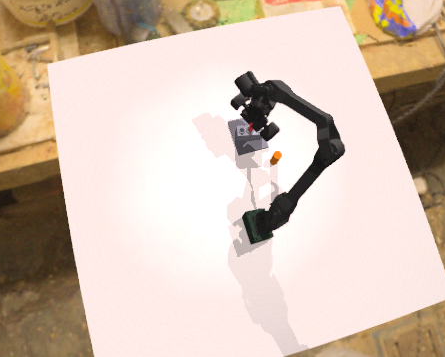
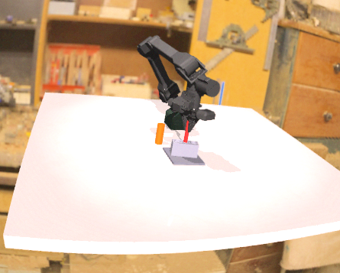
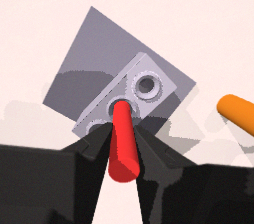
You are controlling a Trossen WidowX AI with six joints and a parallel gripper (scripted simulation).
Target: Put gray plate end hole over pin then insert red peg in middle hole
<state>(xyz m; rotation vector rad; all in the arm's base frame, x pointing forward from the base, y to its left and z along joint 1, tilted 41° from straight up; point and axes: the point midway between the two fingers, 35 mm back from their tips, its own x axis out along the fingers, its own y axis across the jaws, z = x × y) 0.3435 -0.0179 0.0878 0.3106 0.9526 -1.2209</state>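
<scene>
The red peg is right at my gripper tip. Round my gripper tip: gray base 9 cm below, 2 cm to the left; then orange cylinder 12 cm behind, 6 cm to the right, 6 cm below; then gray plate 5 cm below.
</scene>
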